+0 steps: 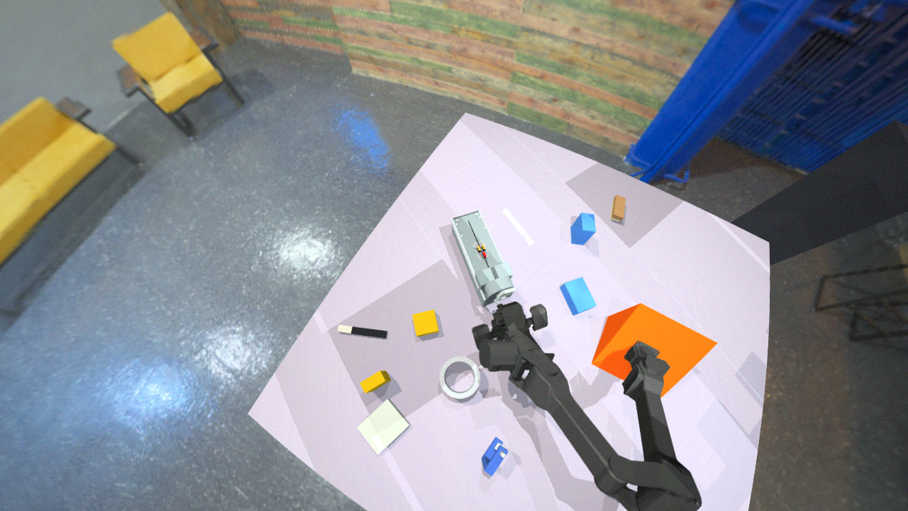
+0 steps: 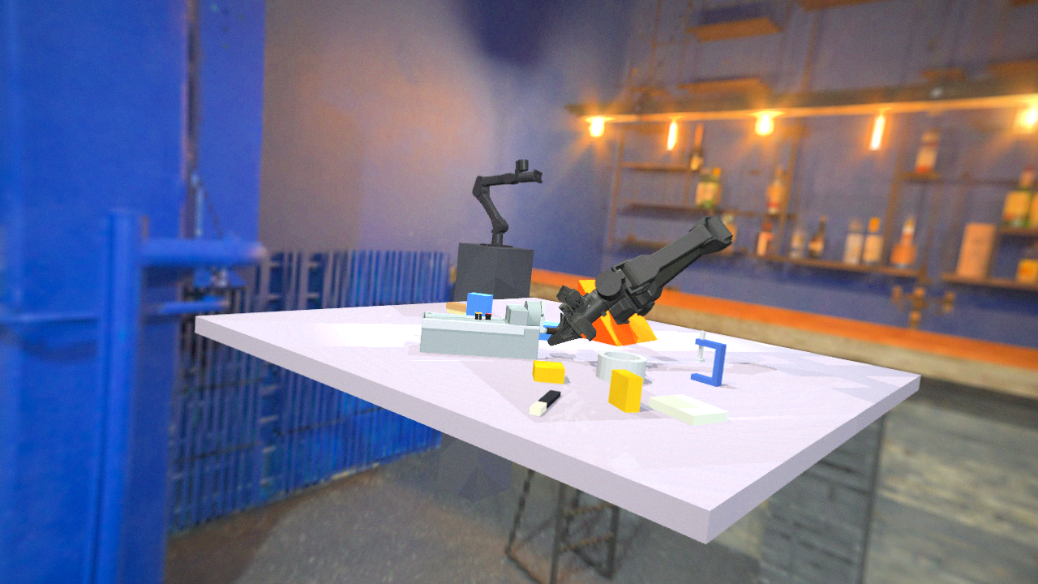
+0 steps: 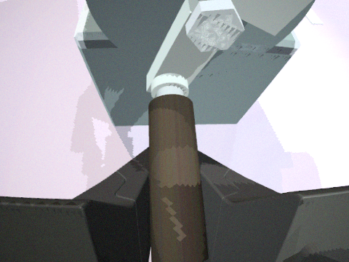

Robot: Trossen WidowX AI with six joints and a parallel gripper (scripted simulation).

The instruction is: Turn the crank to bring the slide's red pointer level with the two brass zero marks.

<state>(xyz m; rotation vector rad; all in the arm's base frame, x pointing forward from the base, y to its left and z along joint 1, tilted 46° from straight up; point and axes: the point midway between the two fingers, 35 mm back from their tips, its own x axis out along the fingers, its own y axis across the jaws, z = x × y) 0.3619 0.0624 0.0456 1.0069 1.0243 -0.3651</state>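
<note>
Now: gripper tip 3 cm below the brown crank handle, 1 cm to the right of it and 1 cm past it. The rest, counted from my gripper tip: metal strip: 28 cm to the right, 7 cm ahead, 3 cm below; blue clamp: 32 cm to the left, 15 cm behind, 2 cm above; red pointer: 10 cm to the right, 10 cm ahead, 5 cm above.
</note>
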